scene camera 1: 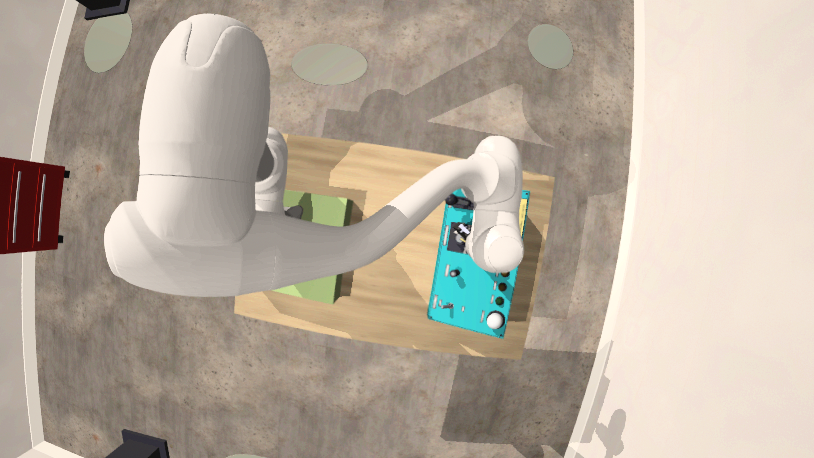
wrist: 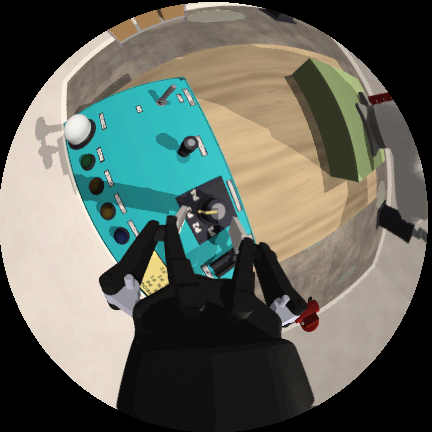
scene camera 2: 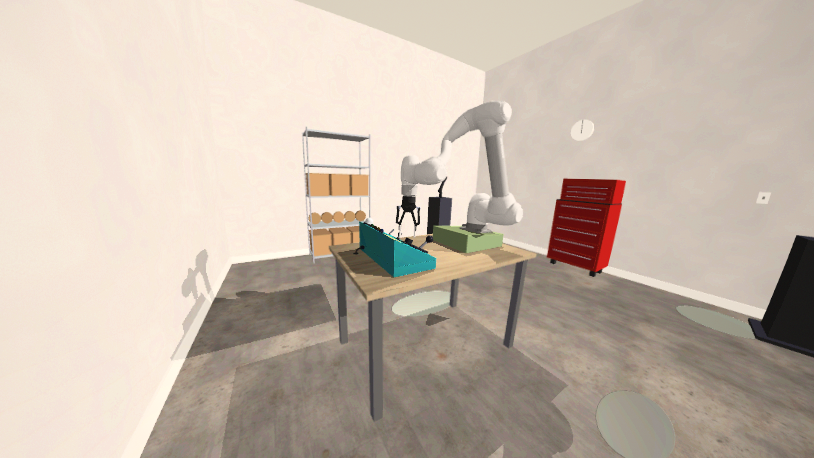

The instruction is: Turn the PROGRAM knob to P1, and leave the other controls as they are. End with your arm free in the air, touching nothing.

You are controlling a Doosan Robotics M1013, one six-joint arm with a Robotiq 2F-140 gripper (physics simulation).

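Frame: origin at the arm's base, x ahead, y left, z up, level; centimetres.
Where they show: gripper, fingertip midpoint: point(wrist: 207, 218) point(scene camera 2: 407, 236); arm's base, origin of the base link: point(wrist: 370, 126) point(scene camera 2: 475, 230).
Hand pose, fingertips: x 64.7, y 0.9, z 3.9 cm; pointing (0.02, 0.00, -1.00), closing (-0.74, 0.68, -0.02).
Each offset is from my fingertips to the top centre of the thing. "spot": to the spot under its first point. Level surfaces: height alone.
The PROGRAM knob @(dx -1.8, dy +0.1, dz -1.0 cm) point(wrist: 217, 210) is a round black knob with a grey top, on a dark square plate @(dx -0.4, dy -0.1, dz -2.2 cm) point(wrist: 220, 187) point(scene camera 1: 451, 244) marked P1 to P4. Its yellow pointer points at P3 in the wrist view. The plate is on the sloped teal panel point(scene camera 1: 475, 290) point(scene camera 2: 377, 249) point(wrist: 150, 175). My gripper point(wrist: 207, 218) point(scene camera 2: 408, 232) is partly open and points down, with nothing held between the fingers. In the wrist view its pads appear on either side of the knob's lower part; whether they touch it cannot be told. In scene camera 1 the arm hides much of the gripper.
The panel also bears a black slider @(spot: dx +3.0, dy +11.8, dz -3.4 cm) point(wrist: 222, 263) near the fingers, a smaller black knob @(dx -3.2, dy -11.8, dz +0.0 cm) point(wrist: 189, 145), a toggle @(dx -4.6, dy -23.8, dz -0.9 cm) point(wrist: 167, 94), a white dome @(spot: dx +9.4, dy -24.3, dz +5.9 cm) point(wrist: 78, 129), several lamps and a yellow note @(spot: dx +13.5, dy +3.9, dz +2.2 cm) point(wrist: 156, 272). A green base block point(scene camera 2: 467, 242) stands on the wooden table @(dz -13.9 cm) point(scene camera 1: 387, 319).
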